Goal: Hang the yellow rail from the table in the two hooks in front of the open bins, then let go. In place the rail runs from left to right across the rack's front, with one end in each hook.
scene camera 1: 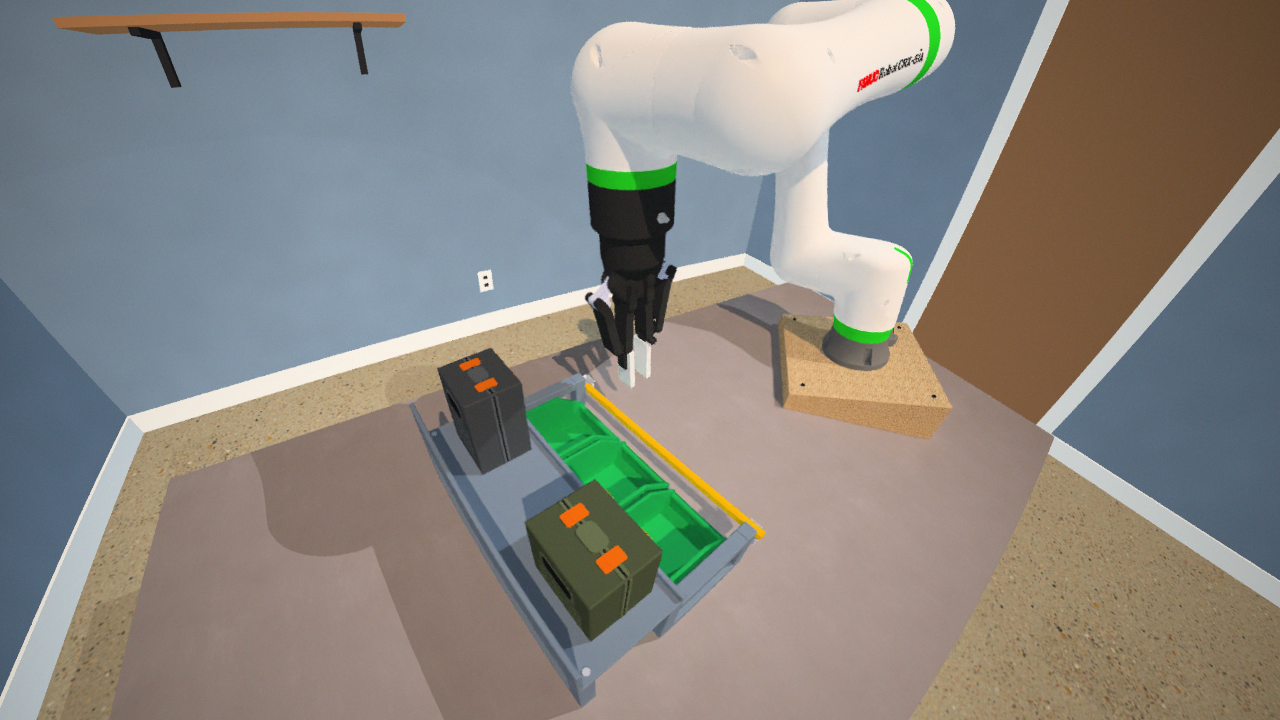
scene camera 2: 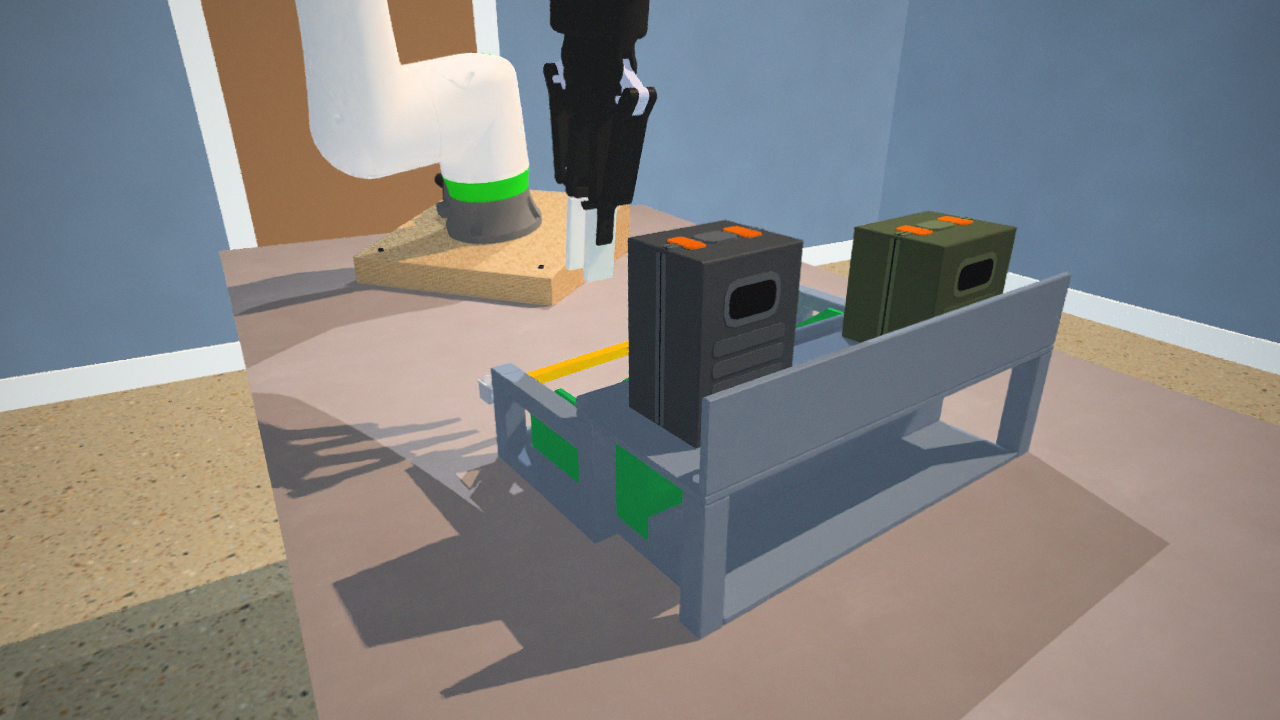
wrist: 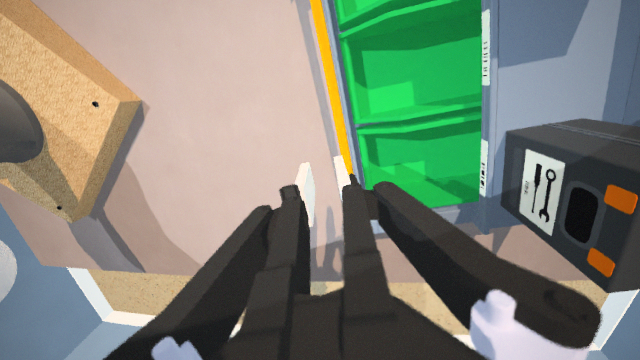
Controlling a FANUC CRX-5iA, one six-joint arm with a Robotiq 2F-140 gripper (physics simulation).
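The yellow rail runs left to right along the rack's front, before the green open bins. One rail end lies by the whitish hook at the end near the dark box. The other end reaches just past the opposite end panel. How deep each end sits in its hook is too small to tell. My gripper points down above the table near the dark-box end. Its fingers stand a narrow gap apart, empty. In the wrist view they hide the near rail end.
A dark grey box and an olive box stand on the grey rack. The robot's wooden base stands across the table from the rail.
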